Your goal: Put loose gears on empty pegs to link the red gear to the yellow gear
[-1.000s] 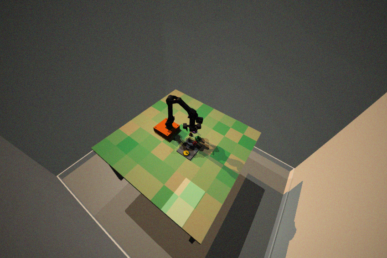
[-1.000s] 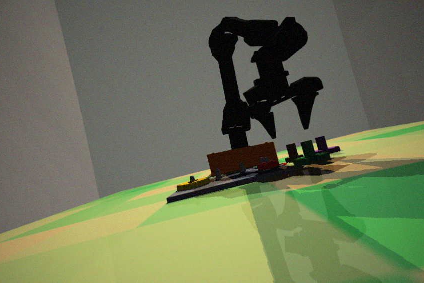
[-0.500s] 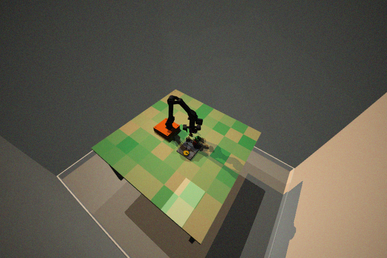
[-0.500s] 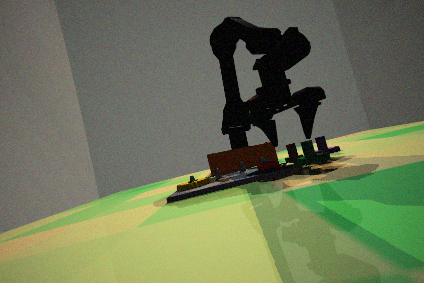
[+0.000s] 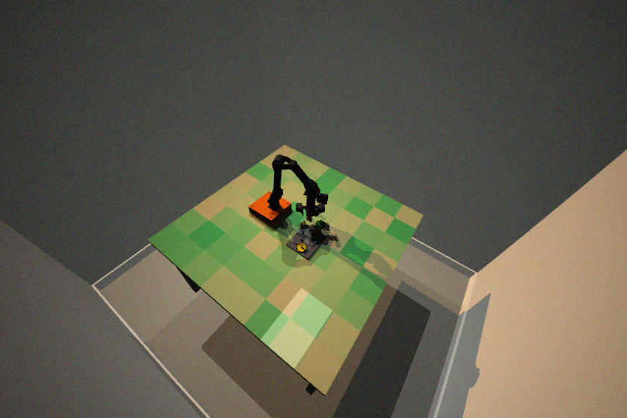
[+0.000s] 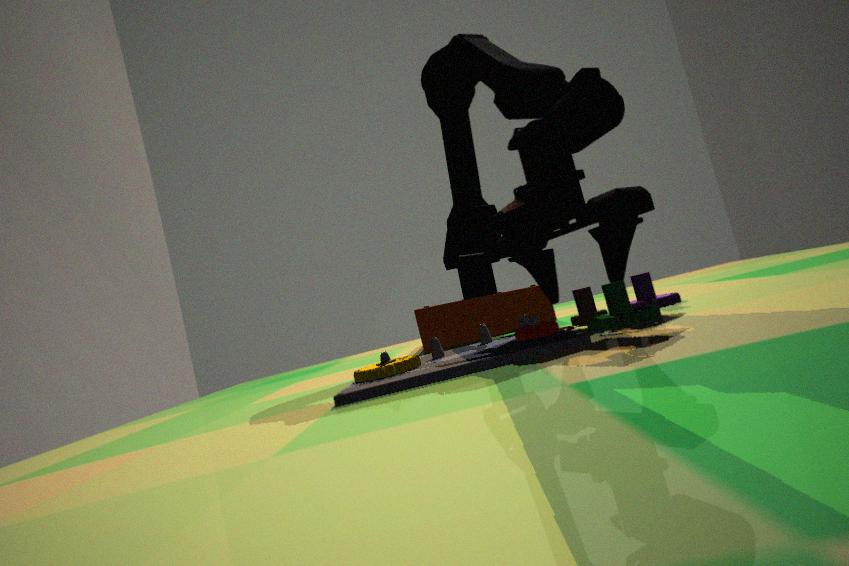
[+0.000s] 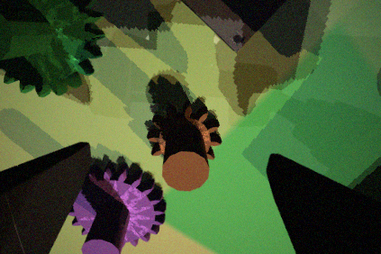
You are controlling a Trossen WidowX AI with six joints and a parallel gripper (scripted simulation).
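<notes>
Now: the red gear 100 mm ahead of my gripper tip, 80 mm to the right of it and 10 mm below it. From my gripper tip the other things lie so: brown gear: 10 mm below; then purple gear: 70 mm to the left, 10 mm below; then green gear: 90 mm ahead, 10 mm below.
</notes>
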